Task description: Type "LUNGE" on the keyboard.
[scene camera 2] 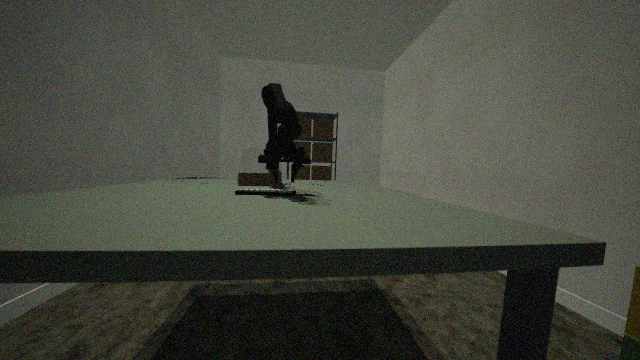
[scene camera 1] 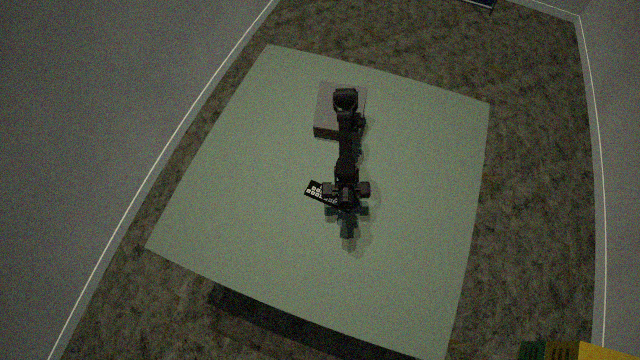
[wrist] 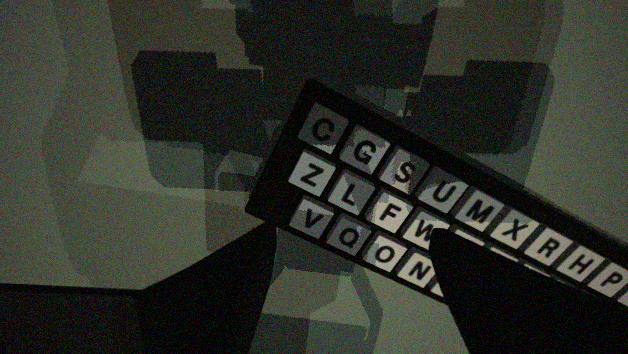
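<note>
A black keyboard with pale letter keys lies flat and slanted on the table. In the wrist view the L key, U key, N key and G key show. The E key is hidden behind the right finger. My gripper is open and empty over the keyboard. In the wrist view the left fingertip is by the keyboard's edge below the V key, and the right one overlaps the W key. Contact with keys cannot be told.
A low box stands beside the arm's base on the pale table. A shelf rack with brown boxes stands behind the table. The arm's dark shadows fall across the keyboard and table.
</note>
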